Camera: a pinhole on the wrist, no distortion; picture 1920 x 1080 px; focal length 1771.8 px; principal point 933.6 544.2 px. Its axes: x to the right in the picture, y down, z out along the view. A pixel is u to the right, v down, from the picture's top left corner.
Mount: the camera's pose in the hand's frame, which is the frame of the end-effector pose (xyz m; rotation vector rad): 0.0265 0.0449 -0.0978 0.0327 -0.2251 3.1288
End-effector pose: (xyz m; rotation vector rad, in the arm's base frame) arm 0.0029 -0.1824 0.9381 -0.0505 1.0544 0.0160
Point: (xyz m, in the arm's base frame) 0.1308 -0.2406 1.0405
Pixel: 1308.3 1030.6
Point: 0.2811 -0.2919 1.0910
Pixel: 1053.4 997.1
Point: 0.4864 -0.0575 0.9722
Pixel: 367.0 81.6
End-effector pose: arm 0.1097 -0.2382 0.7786 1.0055 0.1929 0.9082
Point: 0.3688 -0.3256 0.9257
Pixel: 460.0 724.5
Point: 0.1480 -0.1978 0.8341
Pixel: 381.0 484.9
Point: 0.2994 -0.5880 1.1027
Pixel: 1216.2 200.3
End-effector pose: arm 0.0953 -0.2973 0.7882 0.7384 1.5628 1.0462
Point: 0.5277 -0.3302 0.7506
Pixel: 1461.6 700.4
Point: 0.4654 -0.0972 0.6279
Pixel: 545.9 718.4
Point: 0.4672 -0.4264 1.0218
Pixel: outside the picture
